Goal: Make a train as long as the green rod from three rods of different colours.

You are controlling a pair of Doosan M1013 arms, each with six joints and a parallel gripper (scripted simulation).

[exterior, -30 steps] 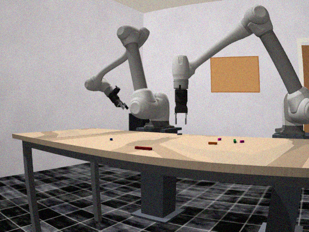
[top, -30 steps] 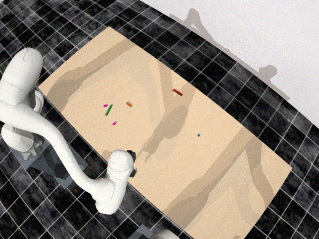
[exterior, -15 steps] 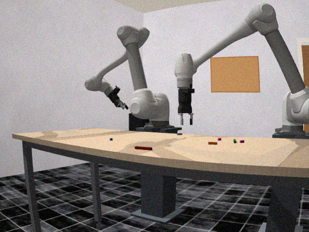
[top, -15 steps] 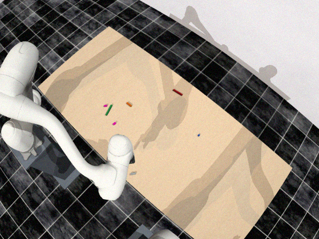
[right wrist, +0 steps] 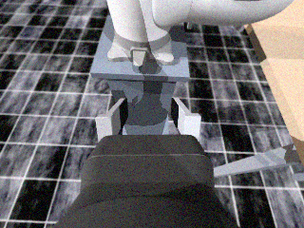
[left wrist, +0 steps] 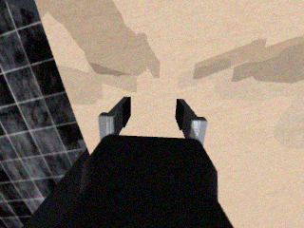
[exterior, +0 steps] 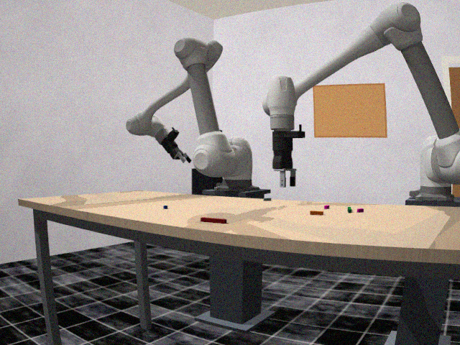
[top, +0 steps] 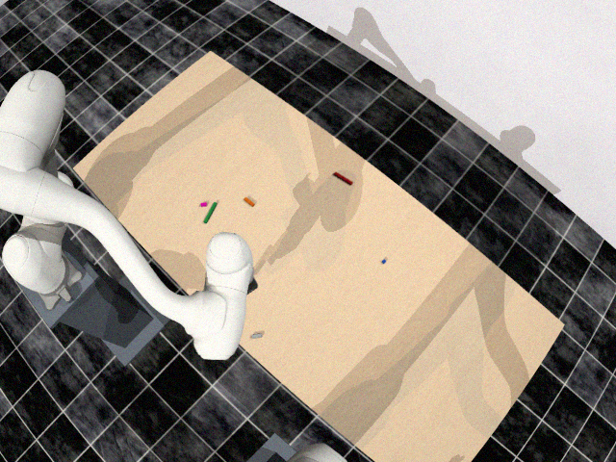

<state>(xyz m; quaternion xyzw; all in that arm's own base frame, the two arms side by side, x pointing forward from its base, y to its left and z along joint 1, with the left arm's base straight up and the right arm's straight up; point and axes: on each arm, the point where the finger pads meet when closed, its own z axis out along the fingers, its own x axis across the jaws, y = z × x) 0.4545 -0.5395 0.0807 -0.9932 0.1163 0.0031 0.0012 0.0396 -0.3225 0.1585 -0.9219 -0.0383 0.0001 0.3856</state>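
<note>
Right now the green rod is 28 cm to the left of my left hand, 10 cm ahead of it and 8 cm below it. The rest, counted from my left hand: orange rod (22 cm to the left, 22 cm ahead, 8 cm below); then blue rod (38 cm ahead, 24 cm to the right, 8 cm below); then grey rod (13 cm to the right, 8 cm below, 7 cm behind).
</note>
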